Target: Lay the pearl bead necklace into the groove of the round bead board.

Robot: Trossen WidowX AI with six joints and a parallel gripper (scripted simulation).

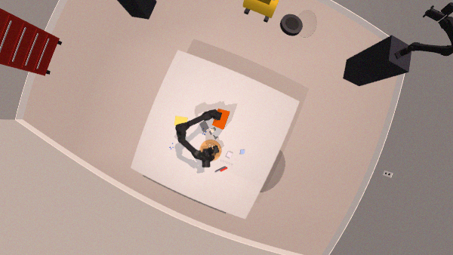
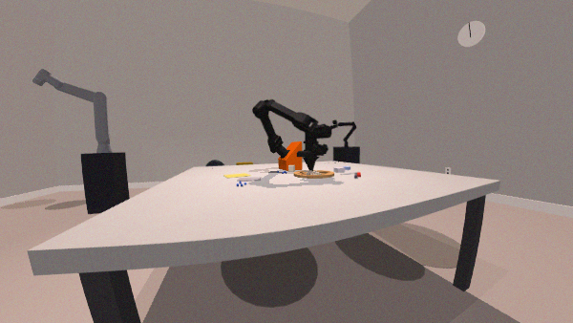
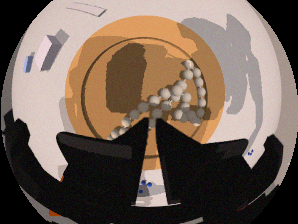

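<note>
Now: the round tan bead board 1 cm to the left of my gripper tip and 1 cm below it. From my gripper tip the other things lie so: tool (17 cm to the left, 14 cm ahead, 1 cm below); white square (19 cm to the left, 2 cm behind, 1 cm below); pale blue cube (30 cm to the left, 8 cm behind, 1 cm below).
</note>
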